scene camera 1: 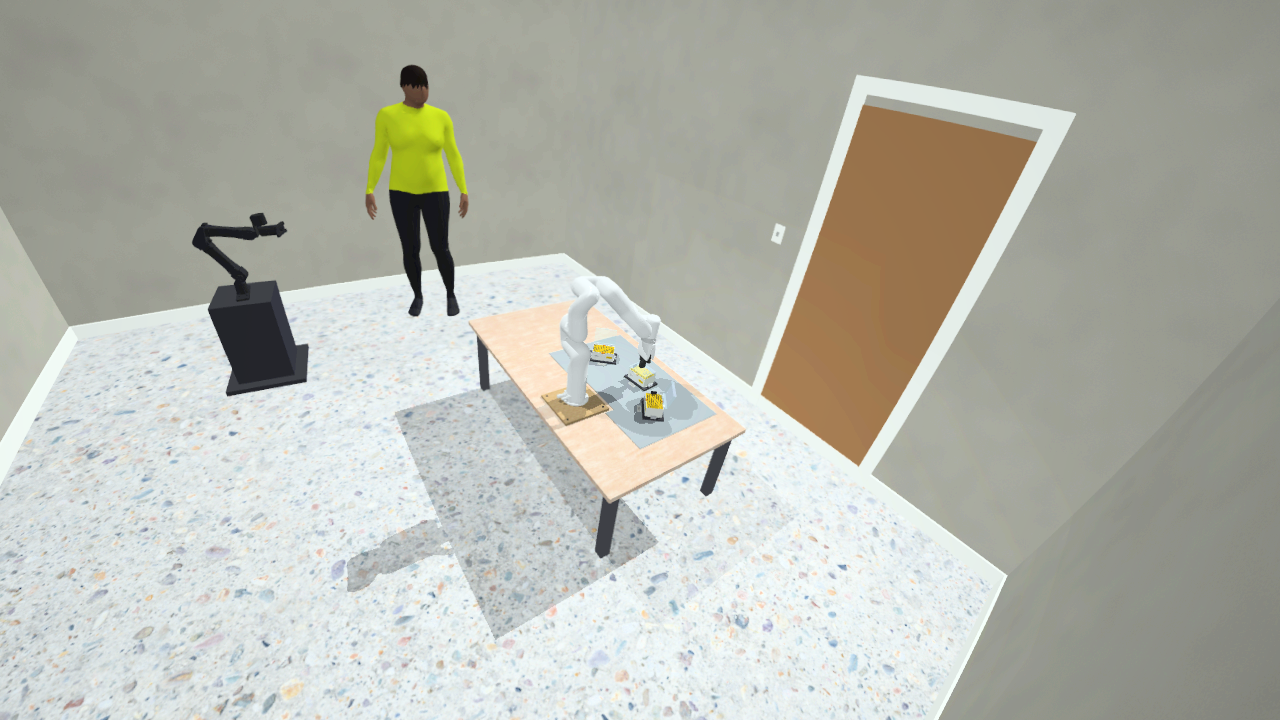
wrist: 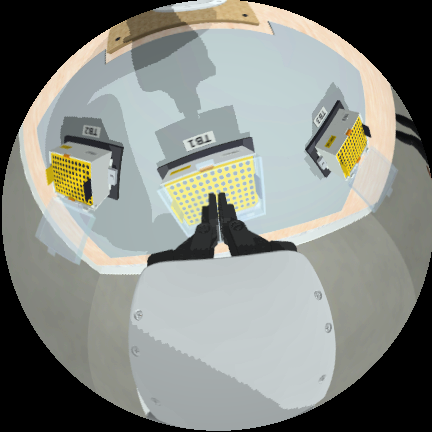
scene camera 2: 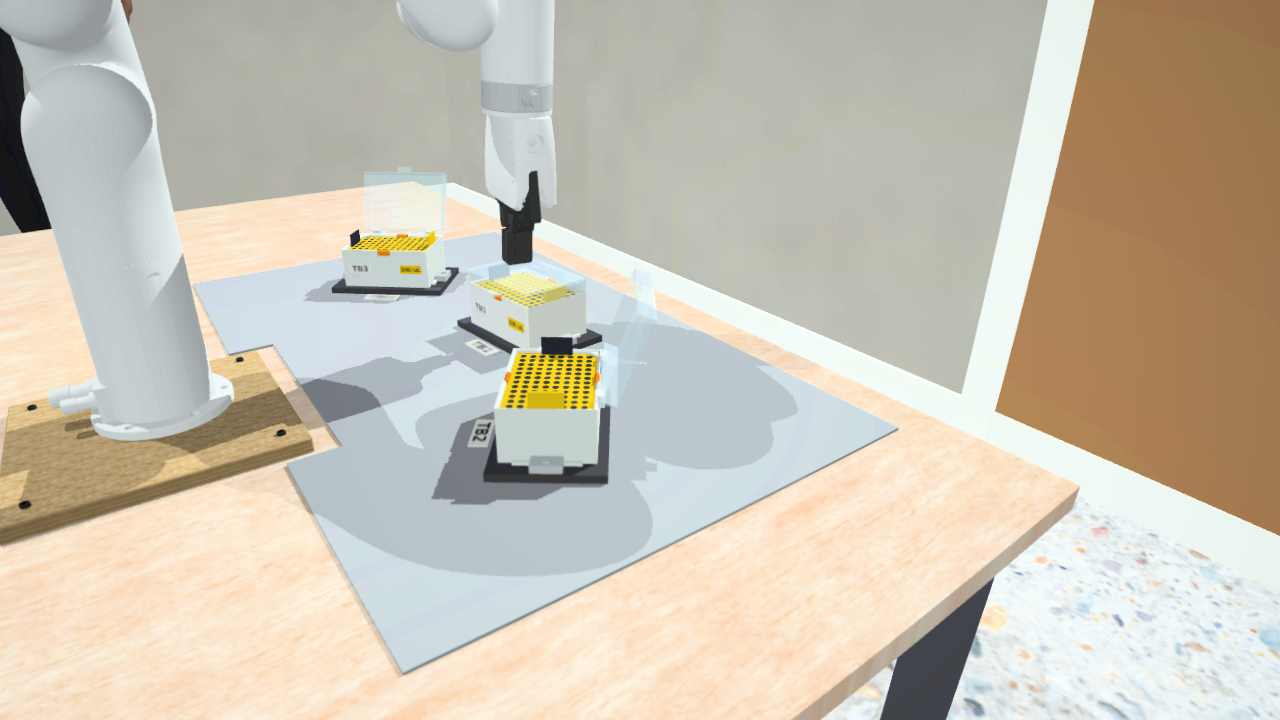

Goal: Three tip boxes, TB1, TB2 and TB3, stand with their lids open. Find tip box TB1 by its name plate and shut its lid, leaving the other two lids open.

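Wrist view: my gripper, visible there too. Also pictured: grey mat, tip box TB3.
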